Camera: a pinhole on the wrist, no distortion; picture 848 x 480 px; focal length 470.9 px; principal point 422.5 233.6 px. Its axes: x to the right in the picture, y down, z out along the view. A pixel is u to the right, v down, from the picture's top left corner.
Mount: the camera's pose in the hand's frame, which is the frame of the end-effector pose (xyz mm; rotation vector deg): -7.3 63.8 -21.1 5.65 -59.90 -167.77
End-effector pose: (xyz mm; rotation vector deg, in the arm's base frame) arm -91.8 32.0 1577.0 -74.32 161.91 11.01
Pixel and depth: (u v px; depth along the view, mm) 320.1 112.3 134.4
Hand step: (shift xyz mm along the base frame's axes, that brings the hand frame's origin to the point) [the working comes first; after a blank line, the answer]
In the camera's frame: -29.2 -34.6 134.4

-143.6 112.7 -44.7
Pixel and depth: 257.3 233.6 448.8
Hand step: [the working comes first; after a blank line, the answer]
In the camera's frame: -157.4 0.0 448.8

-355.2 181.1 -303.6
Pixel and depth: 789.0 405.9 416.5
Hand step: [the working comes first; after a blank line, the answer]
In the camera's frame: 324.2 152.4 416.5

77.9 441.5 -331.6
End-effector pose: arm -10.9 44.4 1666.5 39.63 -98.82 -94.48
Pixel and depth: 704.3 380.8 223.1
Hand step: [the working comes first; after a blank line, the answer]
In the camera's frame: 133.5 69.7 223.1

-32.5 251.0 128.5
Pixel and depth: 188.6 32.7 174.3
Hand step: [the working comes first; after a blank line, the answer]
In the camera's frame: -86.6 -74.4 174.3

-82.7 13.4 240.7
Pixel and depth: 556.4 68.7 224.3
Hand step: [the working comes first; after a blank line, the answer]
In the camera's frame: 63.8 -78.5 224.3

-2.4 149.5 253.5
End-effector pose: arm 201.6 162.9 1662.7 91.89 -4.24 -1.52
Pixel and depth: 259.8 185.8 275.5
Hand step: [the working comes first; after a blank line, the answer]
In the camera's frame: -95.2 -28.0 275.5

48.5 -191.2 259.7
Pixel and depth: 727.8 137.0 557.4
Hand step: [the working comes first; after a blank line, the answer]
In the camera's frame: 361.4 -114.3 557.4

-442.0 -308.0 462.8
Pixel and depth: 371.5 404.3 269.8
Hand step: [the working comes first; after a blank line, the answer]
In the camera's frame: -29.2 97.8 269.8

-17.1 -255.4 151.3
